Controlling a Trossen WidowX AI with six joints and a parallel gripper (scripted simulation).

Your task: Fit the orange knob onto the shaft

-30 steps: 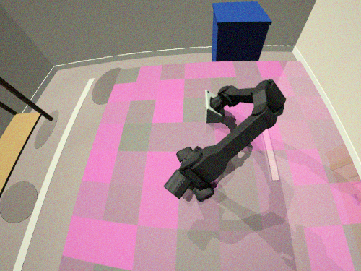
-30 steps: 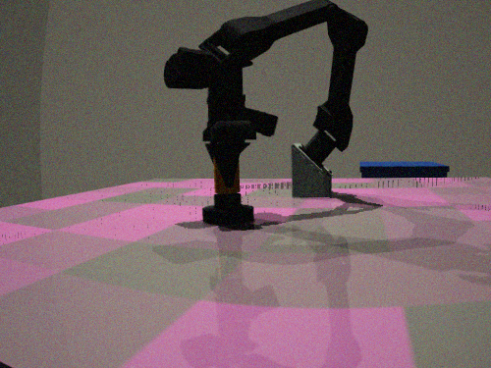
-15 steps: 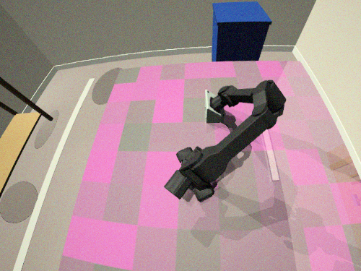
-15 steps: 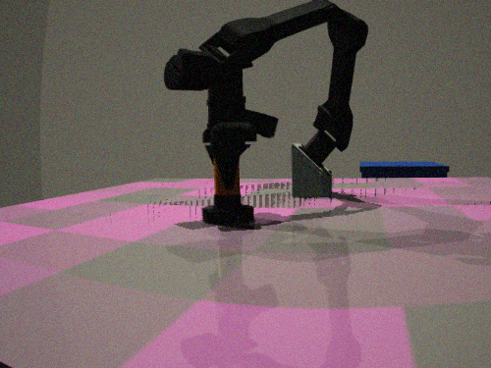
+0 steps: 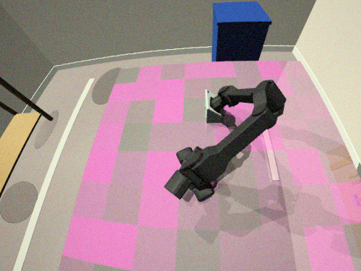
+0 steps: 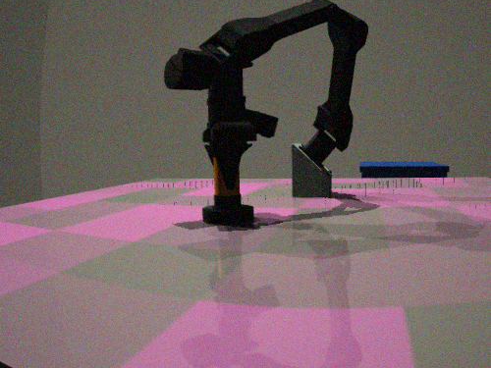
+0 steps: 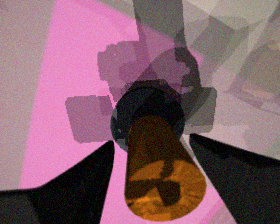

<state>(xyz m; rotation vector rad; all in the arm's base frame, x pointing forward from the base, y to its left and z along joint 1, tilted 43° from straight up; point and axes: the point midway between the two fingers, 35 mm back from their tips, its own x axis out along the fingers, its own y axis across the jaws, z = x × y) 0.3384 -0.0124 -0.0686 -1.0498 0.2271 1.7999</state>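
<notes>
My gripper tip is now 2 cm below the orange knob. The rest, counted from my gripper tip: round pedestal 2 cm below.
</notes>
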